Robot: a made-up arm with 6 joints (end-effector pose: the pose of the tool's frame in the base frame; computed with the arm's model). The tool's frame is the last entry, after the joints.
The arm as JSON. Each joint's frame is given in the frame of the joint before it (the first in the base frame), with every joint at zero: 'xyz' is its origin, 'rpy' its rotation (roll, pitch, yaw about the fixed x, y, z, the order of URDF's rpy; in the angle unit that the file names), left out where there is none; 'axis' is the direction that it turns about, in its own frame. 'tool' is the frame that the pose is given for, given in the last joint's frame.
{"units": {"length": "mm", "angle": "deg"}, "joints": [
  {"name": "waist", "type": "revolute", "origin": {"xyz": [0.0, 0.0, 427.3]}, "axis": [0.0, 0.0, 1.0]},
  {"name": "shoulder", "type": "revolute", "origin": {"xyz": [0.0, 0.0, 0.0]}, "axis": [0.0, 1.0, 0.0]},
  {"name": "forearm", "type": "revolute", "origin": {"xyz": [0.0, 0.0, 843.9]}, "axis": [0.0, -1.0, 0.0]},
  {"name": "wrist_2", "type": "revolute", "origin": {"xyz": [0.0, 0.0, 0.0]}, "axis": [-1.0, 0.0, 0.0]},
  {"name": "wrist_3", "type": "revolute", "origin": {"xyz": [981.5, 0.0, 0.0]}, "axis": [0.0, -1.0, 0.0]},
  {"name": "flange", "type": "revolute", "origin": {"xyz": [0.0, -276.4, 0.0]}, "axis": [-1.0, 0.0, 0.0]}
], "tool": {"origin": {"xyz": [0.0, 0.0, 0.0]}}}
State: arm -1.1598 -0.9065 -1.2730 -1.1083 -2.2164 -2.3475
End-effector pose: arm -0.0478 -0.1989 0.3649 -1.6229 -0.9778 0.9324
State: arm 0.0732 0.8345 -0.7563 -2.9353 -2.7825 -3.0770
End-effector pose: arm 0.5278 0.3100 0.0138 0.1135 -1.1897 0.2045
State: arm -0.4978 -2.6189 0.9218 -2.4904 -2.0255 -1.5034
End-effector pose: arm -1.1170 0.8572 -0.5310 -0.9653 0.3898 0.4000
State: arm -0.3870 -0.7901 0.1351 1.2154 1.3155 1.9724
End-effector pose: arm -0.2363 -0.0076 1.9611 1.7742 0.9591 1.2639
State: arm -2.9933 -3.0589 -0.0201 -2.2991 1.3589 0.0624
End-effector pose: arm 1.0408 -0.0305 -0.1078 -0.6934 -1.4552 0.6134
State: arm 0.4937 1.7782 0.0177 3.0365 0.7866 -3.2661
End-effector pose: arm 0.4590 0.5592 -0.7158 -0.4509 2.4899 -0.0286
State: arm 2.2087 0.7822 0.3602 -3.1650 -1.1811 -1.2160
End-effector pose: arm -1.1110 1.0347 0.6298 -0.3789 -1.8452 0.8182
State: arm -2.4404 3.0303 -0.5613 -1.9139 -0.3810 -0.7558
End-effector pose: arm 0.5771 0.3656 0.2499 -0.2801 -0.3436 0.2718
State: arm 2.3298 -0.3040 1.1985 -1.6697 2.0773 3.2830
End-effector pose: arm -0.0809 0.0456 2.1929 -0.4128 0.3943 0.8544
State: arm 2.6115 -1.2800 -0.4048 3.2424 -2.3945 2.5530
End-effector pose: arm -0.0026 -0.3172 1.4049 -2.3521 0.7838 -0.0934
